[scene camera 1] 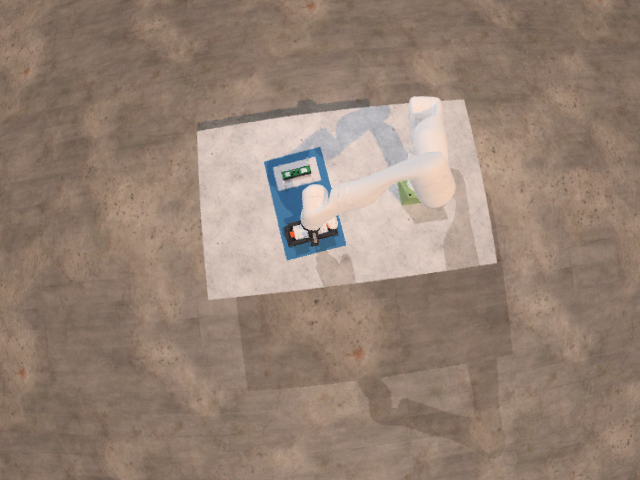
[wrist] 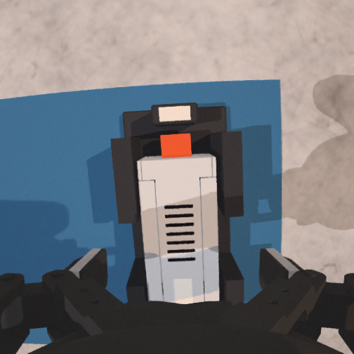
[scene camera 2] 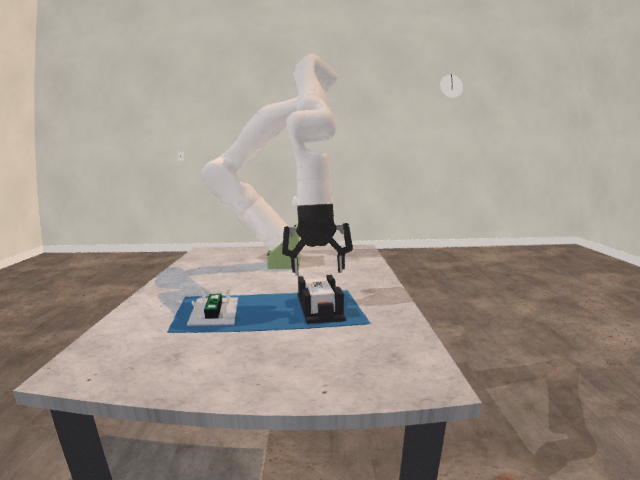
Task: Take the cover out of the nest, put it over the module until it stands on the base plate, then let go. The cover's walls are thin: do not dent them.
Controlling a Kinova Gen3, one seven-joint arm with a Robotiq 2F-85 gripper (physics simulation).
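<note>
The white cover (scene camera 1: 299, 231) (scene camera 2: 321, 294) (wrist: 179, 192), with black slots on top and an orange patch at one end, sits in the black nest (scene camera 2: 339, 303) (wrist: 231, 175), between its upright walls. My gripper (scene camera 1: 313, 233) (scene camera 2: 317, 269) (wrist: 182, 265) is open and empty. It points down above the nest, with one finger on each long side of the cover and the fingertips higher than the cover in the scene camera 2 view. The module (scene camera 1: 296, 172) (scene camera 2: 213, 299), green on top with dark sides, stands on the white base plate (scene camera 1: 277, 170) (scene camera 2: 199, 321). The wrist view does not show the module.
Pale, thin uprights (scene camera 2: 228, 295) stand around the module. Nest and base plate lie at opposite ends of a blue mat (scene camera 1: 292, 201) (scene camera 2: 266, 310) (wrist: 40, 150) on the table (scene camera 1: 232, 206) (scene camera 2: 310, 361). A green arm mount (scene camera 1: 409, 195) (scene camera 2: 281, 256) stands farther back.
</note>
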